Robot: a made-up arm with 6 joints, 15 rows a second.
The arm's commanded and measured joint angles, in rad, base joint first. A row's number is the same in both.
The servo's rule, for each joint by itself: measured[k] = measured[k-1] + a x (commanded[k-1-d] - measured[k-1]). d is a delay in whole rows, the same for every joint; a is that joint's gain. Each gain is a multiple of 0.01, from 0.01 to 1. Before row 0 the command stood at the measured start. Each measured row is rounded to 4 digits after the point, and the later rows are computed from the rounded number. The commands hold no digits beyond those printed.
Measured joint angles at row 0: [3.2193, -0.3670, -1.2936, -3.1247, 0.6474, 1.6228]
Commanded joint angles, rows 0 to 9: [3.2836, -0.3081, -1.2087, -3.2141, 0.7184, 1.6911]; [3.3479, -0.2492, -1.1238, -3.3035, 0.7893, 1.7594]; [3.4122, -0.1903, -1.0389, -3.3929, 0.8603, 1.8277]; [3.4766, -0.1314, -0.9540, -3.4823, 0.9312, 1.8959]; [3.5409, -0.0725, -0.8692, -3.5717, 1.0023, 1.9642]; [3.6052, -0.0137, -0.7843, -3.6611, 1.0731, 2.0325]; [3.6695, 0.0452, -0.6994, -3.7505, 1.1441, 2.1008]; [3.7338, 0.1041, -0.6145, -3.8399, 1.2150, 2.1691]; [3.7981, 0.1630, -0.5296, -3.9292, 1.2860, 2.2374]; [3.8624, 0.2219, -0.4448, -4.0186, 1.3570, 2.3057]
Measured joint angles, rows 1 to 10: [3.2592, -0.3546, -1.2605, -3.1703, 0.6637, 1.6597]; [3.3142, -0.3325, -1.2072, -3.2382, 0.6926, 1.7135]; [3.3750, -0.3026, -1.1416, -3.3171, 0.7312, 1.7752]; [3.4380, -0.2666, -1.0684, -3.4014, 0.7772, 1.8404]; [3.5018, -0.2258, -0.9907, -3.4883, 0.8290, 1.9073]; [3.5659, -0.1813, -0.9102, -3.5764, 0.8851, 1.9749]; [3.6301, -0.1337, -0.8280, -3.6652, 0.9447, 2.0429]; [3.6944, -0.0838, -0.7447, -3.7543, 1.0069, 2.1110]; [3.7587, -0.0320, -0.6608, -3.8435, 1.0711, 2.1793]; [3.8230, 0.0213, -0.5766, -3.9328, 1.1369, 2.2476]
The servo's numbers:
d 0
a 0.62 0.21 0.39 0.51 0.23 0.54

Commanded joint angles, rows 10 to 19: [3.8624, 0.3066, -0.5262, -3.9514, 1.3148, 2.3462]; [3.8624, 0.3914, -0.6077, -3.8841, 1.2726, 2.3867]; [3.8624, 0.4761, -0.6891, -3.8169, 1.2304, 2.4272]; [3.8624, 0.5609, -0.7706, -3.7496, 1.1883, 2.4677]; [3.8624, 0.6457, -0.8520, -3.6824, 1.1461, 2.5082]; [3.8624, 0.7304, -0.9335, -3.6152, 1.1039, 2.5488]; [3.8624, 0.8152, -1.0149, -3.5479, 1.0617, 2.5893]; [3.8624, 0.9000, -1.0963, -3.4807, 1.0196, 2.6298]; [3.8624, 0.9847, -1.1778, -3.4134, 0.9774, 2.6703]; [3.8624, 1.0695, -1.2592, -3.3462, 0.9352, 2.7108]
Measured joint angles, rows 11 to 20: [3.8474, 0.0812, -0.5569, -3.9423, 1.1778, 2.3008]; [3.8567, 0.1463, -0.5767, -3.9126, 1.1996, 2.3472]; [3.8602, 0.2156, -0.6205, -3.8638, 1.2067, 2.3904]; [3.8616, 0.2881, -0.6790, -3.8056, 1.2025, 2.4321]; [3.8621, 0.3632, -0.7465, -3.7428, 1.1895, 2.4732]; [3.8623, 0.4403, -0.8194, -3.6777, 1.1698, 2.5140]; [3.8624, 0.5190, -0.8956, -3.6115, 1.1449, 2.5547]; [3.8624, 0.5990, -0.9739, -3.5448, 1.1161, 2.5953]; [3.8624, 0.6800, -1.0534, -3.4778, 1.0842, 2.6358]; [3.8624, 0.7618, -1.1337, -3.4107, 1.0499, 2.6763]
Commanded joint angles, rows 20 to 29: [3.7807, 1.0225, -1.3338, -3.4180, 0.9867, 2.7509]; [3.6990, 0.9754, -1.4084, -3.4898, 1.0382, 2.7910]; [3.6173, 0.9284, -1.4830, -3.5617, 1.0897, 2.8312]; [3.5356, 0.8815, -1.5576, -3.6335, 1.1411, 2.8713]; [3.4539, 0.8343, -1.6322, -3.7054, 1.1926, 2.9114]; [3.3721, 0.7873, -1.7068, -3.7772, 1.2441, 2.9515]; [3.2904, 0.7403, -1.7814, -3.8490, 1.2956, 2.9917]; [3.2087, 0.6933, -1.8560, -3.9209, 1.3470, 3.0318]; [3.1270, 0.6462, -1.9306, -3.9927, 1.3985, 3.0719]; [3.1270, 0.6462, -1.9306, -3.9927, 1.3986, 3.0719]
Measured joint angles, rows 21 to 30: [3.8117, 0.8165, -1.2117, -3.4144, 1.0354, 2.7166]; [3.7418, 0.8499, -1.2884, -3.4529, 1.0360, 2.7568]; [3.6646, 0.8664, -1.3643, -3.5084, 1.0484, 2.7970]; [3.5846, 0.8696, -1.4397, -3.5722, 1.0697, 2.8371]; [3.5036, 0.8622, -1.5148, -3.6401, 1.0980, 2.8772]; [3.4221, 0.8465, -1.5897, -3.7100, 1.1316, 2.9173]; [3.3404, 0.8242, -1.6645, -3.7809, 1.1693, 2.9575]; [3.2587, 0.7967, -1.7392, -3.8523, 1.2102, 2.9976]; [3.1770, 0.7651, -1.8138, -3.9239, 1.2535, 3.0377]; [3.1460, 0.7401, -1.8594, -3.9590, 1.2869, 3.0562]
